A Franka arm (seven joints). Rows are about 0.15 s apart.
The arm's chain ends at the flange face. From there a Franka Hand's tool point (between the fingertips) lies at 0.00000 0.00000 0.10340 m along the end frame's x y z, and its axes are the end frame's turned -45 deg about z.
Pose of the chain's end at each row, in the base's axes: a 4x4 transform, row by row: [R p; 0 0 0 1], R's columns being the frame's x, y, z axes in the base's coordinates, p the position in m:
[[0.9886, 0.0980, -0.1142, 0.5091], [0.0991, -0.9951, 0.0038, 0.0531], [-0.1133, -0.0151, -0.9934, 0.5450], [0, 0, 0, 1]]
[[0.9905, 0.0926, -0.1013, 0.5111], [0.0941, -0.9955, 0.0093, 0.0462], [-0.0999, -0.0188, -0.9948, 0.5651], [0, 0, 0, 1]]
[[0.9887, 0.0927, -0.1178, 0.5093], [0.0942, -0.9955, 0.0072, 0.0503], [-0.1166, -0.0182, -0.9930, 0.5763], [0, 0, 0, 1]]
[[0.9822, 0.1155, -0.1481, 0.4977], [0.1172, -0.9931, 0.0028, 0.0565], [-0.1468, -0.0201, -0.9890, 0.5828], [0, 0, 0, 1]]
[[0.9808, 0.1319, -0.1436, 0.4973], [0.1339, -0.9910, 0.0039, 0.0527], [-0.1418, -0.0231, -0.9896, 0.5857], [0, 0, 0, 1]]
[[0.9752, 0.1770, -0.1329, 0.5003], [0.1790, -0.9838, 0.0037, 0.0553], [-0.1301, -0.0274, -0.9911, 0.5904], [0, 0, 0, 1]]
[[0.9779, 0.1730, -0.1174, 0.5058], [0.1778, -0.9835, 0.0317, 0.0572], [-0.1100, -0.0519, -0.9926, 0.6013], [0, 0, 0, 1]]
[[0.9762, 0.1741, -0.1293, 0.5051], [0.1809, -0.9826, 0.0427, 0.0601], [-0.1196, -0.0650, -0.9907, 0.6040], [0, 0, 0, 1]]
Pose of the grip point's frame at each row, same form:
[[0.6297, 0.7683, -0.1142, 0.4973], [0.7737, -0.6336, 0.0038, 0.0535], [-0.0694, -0.0908, -0.9934, 0.4423], [0, 0, 0, 1]]
[[0.6349, 0.7659, -0.1013, 0.5006], [0.7705, -0.6374, 0.0093, 0.0472], [-0.0573, -0.0839, -0.9948, 0.4622], [0, 0, 0, 1]]
[[0.6336, 0.7647, -0.1178, 0.4971], [0.7705, -0.6373, 0.0072, 0.0510], [-0.0696, -0.0953, -0.9930, 0.4736], [0, 0, 0, 1]]
[[0.6128, 0.7762, -0.1481, 0.4824], [0.7851, -0.6194, 0.0028, 0.0568], [-0.0896, -0.1180, -0.9890, 0.4805], [0, 0, 0, 1]]
[[0.6003, 0.7868, -0.1436, 0.4825], [0.7954, -0.6061, 0.0039, 0.0531], [-0.0839, -0.1166, -0.9896, 0.4834], [0, 0, 0, 1]]
[[0.5644, 0.8147, -0.1329, 0.4866], [0.8222, -0.5691, 0.0037, 0.0557], [-0.0726, -0.1114, -0.9911, 0.4879], [0, 0, 0, 1]]
[[0.5692, 0.8138, -0.1174, 0.4937], [0.8212, -0.5697, 0.0317, 0.0605], [-0.0411, -0.1145, -0.9926, 0.4987], [0, 0, 0, 1]]
[[0.5672, 0.8134, -0.1293, 0.4917], [0.8227, -0.5669, 0.0427, 0.0645], [-0.0386, -0.1305, -0.9907, 0.5016], [0, 0, 0, 1]]

